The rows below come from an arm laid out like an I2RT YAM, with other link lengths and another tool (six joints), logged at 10 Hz.
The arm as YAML. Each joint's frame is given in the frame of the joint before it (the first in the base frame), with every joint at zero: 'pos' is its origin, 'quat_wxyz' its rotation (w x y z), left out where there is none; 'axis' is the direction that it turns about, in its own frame. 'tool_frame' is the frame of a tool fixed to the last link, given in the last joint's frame.
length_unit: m
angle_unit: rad
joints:
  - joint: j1
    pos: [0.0, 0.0, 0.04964]
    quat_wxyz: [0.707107, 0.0, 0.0, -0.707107]
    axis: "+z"
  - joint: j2
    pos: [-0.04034, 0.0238, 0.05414]
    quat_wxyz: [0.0, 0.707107, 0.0, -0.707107]
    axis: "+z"
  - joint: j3
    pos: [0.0, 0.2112, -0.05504]
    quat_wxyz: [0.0, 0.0, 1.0, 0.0]
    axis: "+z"
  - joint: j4
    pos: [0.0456, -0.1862, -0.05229]
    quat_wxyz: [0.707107, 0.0, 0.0, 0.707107]
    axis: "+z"
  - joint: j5
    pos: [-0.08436, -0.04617, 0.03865]
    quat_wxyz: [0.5, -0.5, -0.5, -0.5]
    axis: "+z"
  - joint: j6
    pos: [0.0, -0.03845, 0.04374]
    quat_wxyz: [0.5, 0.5, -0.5, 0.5]
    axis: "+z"
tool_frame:
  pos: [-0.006, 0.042, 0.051]
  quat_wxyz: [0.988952, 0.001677, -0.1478, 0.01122]
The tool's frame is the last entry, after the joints.
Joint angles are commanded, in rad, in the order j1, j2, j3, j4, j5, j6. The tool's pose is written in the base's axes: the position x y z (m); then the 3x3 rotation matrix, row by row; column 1 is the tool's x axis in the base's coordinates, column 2 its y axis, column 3 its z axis. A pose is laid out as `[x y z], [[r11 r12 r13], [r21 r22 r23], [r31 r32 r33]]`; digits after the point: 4 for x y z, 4 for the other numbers.
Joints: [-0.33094 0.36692 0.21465 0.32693 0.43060 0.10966]
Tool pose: [0.1844 -0.0645 0.2409], [[0.4499 0.6564 0.6056], [-0.1624 0.7269 -0.6672], [-0.8782 0.2019 0.4336]]
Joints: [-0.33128 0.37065 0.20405 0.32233 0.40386 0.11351]
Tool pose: [0.1864 -0.0625 0.2357], [[0.4392 0.6401 0.6303], [-0.1463 0.7432 -0.6528], [-0.8864 0.1945 0.4201]]
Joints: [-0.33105 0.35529 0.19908 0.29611 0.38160 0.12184]
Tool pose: [0.1863 -0.0602 0.2322], [[0.4331 0.6246 0.6498], [-0.1288 0.7564 -0.6413], [-0.8921 0.1940 0.4081]]
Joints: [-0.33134 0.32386 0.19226 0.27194 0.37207 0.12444]
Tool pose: [0.1840 -0.0585 0.2308], [[0.4358 0.6171 0.6552], [-0.1242 0.7622 -0.6353], [-0.8914 0.1955 0.4088]]
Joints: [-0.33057 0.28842 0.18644 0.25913 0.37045 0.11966]
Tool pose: [0.1807 -0.0570 0.2321], [[0.4473 0.6133 0.6510], [-0.1317 0.7651 -0.6303], [-0.8846 0.1962 0.4230]]
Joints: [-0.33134 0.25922 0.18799 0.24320 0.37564 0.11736]
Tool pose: [0.1775 -0.0566 0.2345], [[0.4578 0.6155 0.6415], [-0.1396 0.7624 -0.6319], [-0.8780 0.1997 0.4349]]
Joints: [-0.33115 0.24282 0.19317 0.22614 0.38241 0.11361]
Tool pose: [0.1757 -0.0566 0.2359], [[0.4587 0.6205 0.6361], [-0.1456 0.7586 -0.6350], [-0.8766 0.1987 0.4383]]
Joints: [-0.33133 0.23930 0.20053 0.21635 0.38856 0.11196]
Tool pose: [0.1750 -0.0570 0.2373], [[0.4580 0.6253 0.6318], [-0.1491 0.7547 -0.6389], [-0.8764 0.1985 0.4389]]
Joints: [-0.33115 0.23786 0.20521 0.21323 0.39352 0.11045]
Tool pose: [0.1744 -0.0572 0.2387], [[0.4591 0.6286 0.6277], [-0.1524 0.7519 -0.6415], [-0.8752 0.1988 0.4410]]
